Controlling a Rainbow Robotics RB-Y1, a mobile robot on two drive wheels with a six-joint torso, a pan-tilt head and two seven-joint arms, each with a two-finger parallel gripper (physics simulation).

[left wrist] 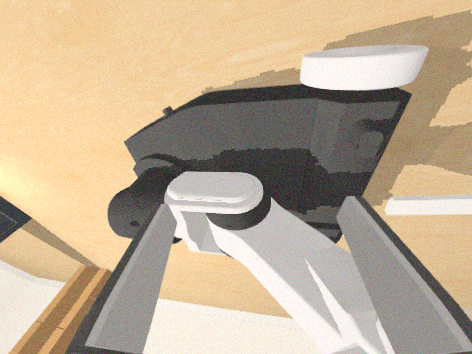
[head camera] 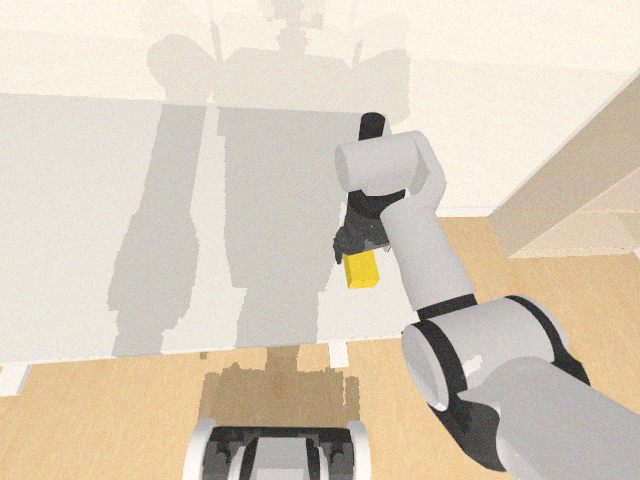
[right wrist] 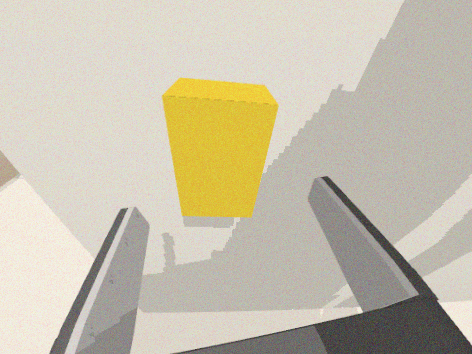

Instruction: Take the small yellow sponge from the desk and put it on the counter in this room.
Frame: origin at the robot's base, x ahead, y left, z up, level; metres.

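Where they show: left gripper, fingertip midpoint: (left wrist: 254, 210); right gripper, fingertip midpoint: (head camera: 362, 254) (right wrist: 229, 201).
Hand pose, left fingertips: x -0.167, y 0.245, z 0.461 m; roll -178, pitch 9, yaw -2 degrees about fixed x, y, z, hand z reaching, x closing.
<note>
After its pixels a point has its place.
The small yellow sponge (head camera: 360, 269) {y -0.145, x 0.389, z 0.766 m} (right wrist: 220, 155) {y -0.151, x 0.399, z 0.766 m} lies on the white desk (head camera: 67, 232) {y 0.517, x 0.458, z 0.721 m} (right wrist: 75, 75) {y -0.258, x 0.381, z 0.721 m}, near its front right part in the head view. My right gripper (head camera: 363, 253) {y -0.143, x 0.411, z 0.794 m} (right wrist: 229, 201) {y -0.143, x 0.411, z 0.794 m} is open, with nothing held. It is at the sponge's far end in the head view; in the right wrist view the sponge shows ahead, its near end between the lines of the two fingers. How high the fingertips are above the desk is hard to tell. My left gripper (left wrist: 254, 210) {y 0.245, x -0.167, z 0.461 m} is open and empty, away from the desk top. I cannot make out a counter.
A beige wooden unit (head camera: 568, 155) {y -1.180, x 1.119, z 0.559 m} stands at the right in the head view, on the wooden floor (head camera: 103, 413) {y 0.664, x 0.110, z 0.001 m}. A pale wall rises behind the desk. My dark base (left wrist: 260, 125) {y 0.177, x -0.182, z 0.170 m} and a white wheel (left wrist: 362, 70) show in the left wrist view.
</note>
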